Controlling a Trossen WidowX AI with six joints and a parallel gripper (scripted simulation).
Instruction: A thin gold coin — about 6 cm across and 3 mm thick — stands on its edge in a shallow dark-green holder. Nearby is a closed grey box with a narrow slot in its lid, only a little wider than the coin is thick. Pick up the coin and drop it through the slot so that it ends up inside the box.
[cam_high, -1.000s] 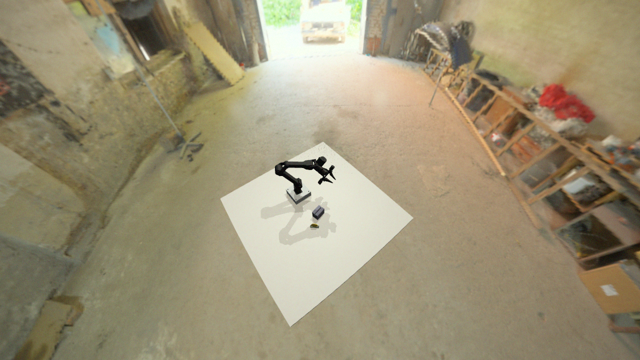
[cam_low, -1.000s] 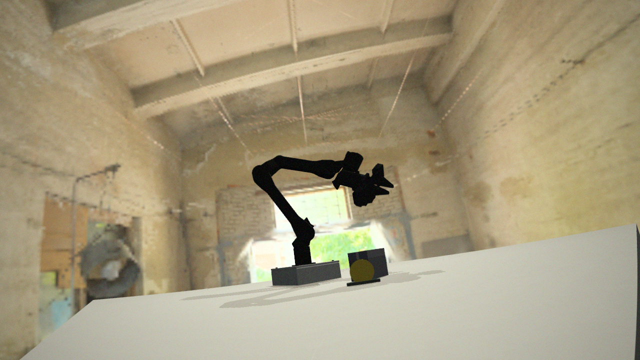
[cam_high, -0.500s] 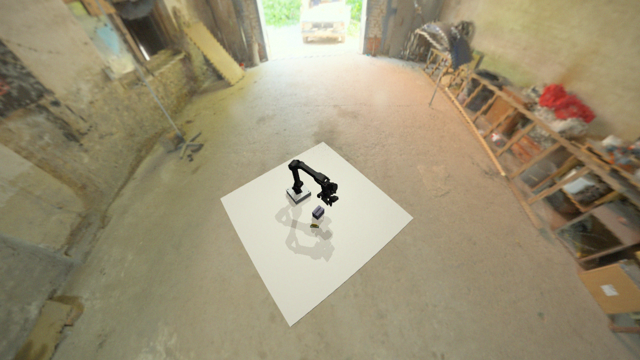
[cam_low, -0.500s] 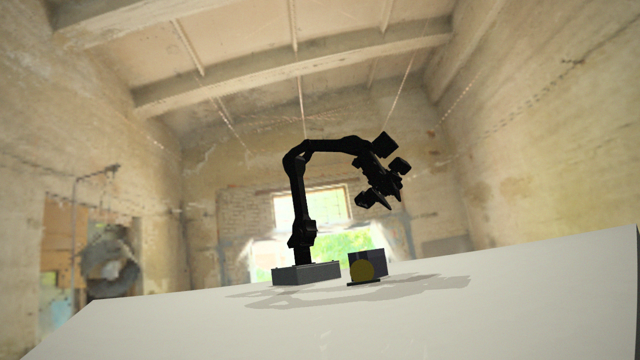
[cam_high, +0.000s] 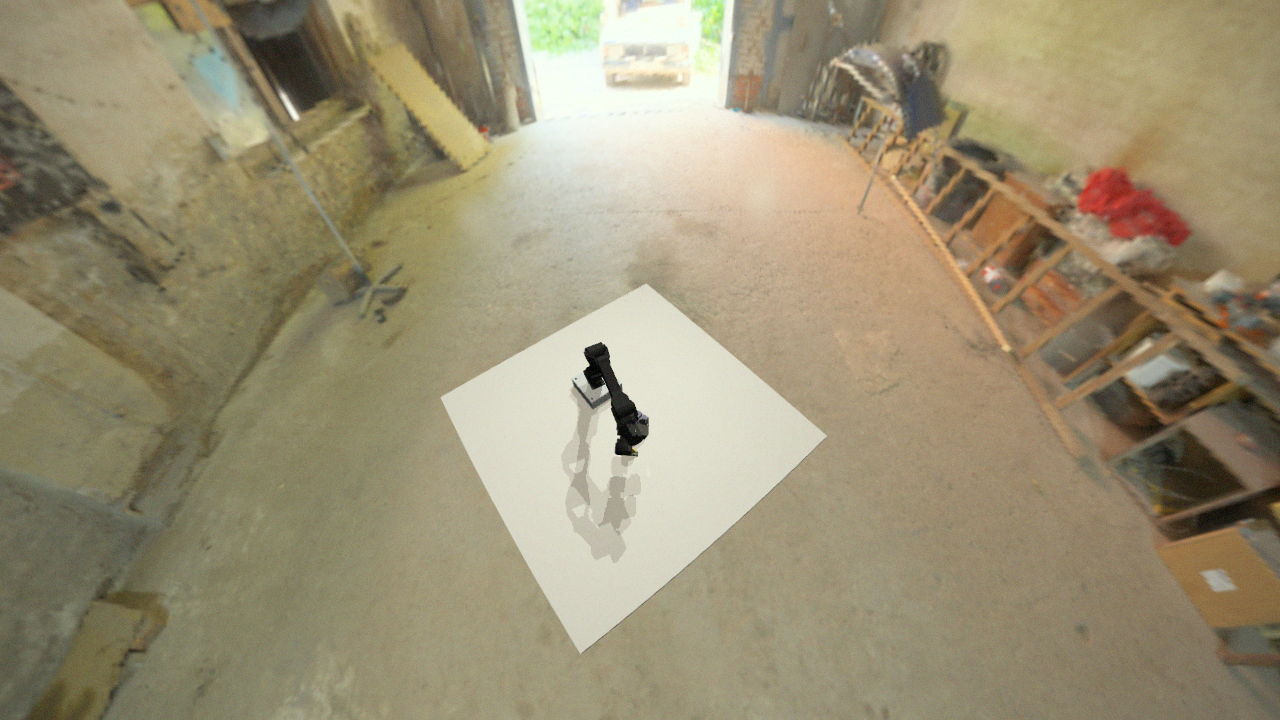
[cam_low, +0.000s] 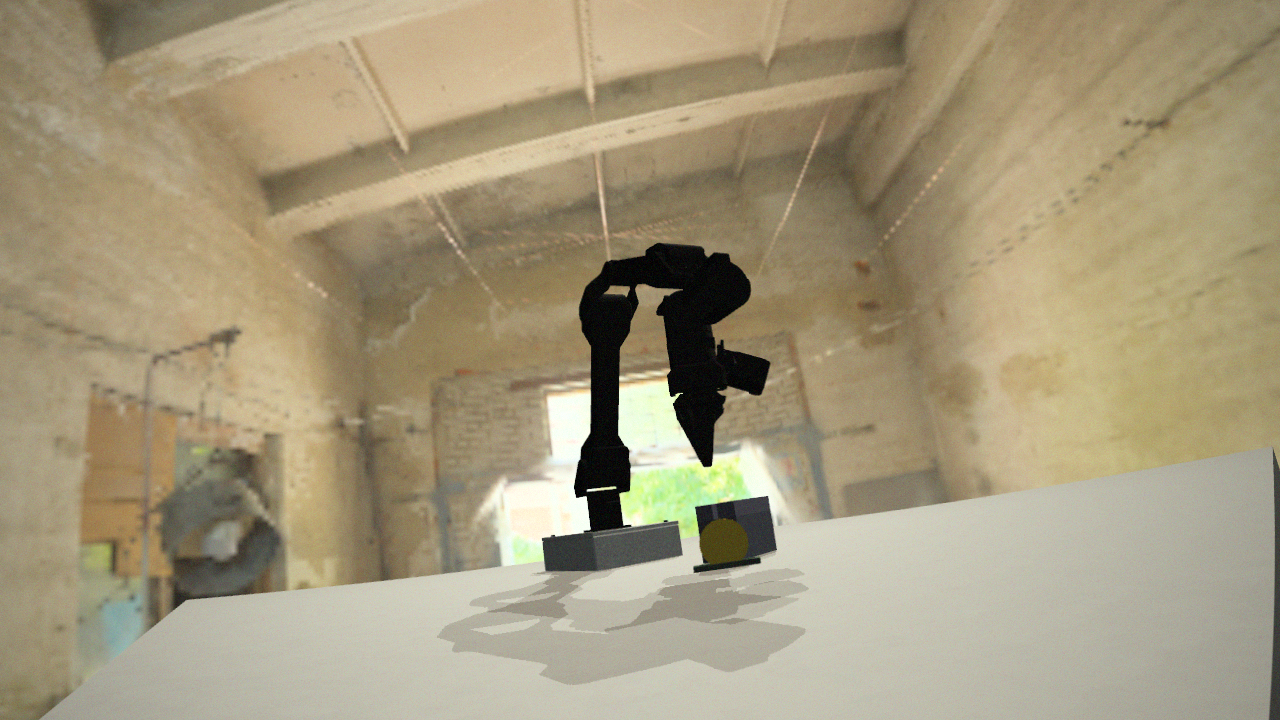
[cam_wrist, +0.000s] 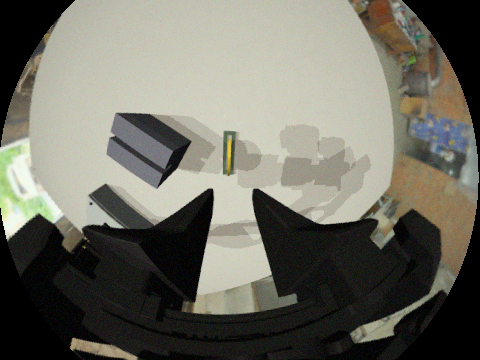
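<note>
Now: the gold coin 90 mm below my gripper tip and 10 mm to the left of it.
</note>
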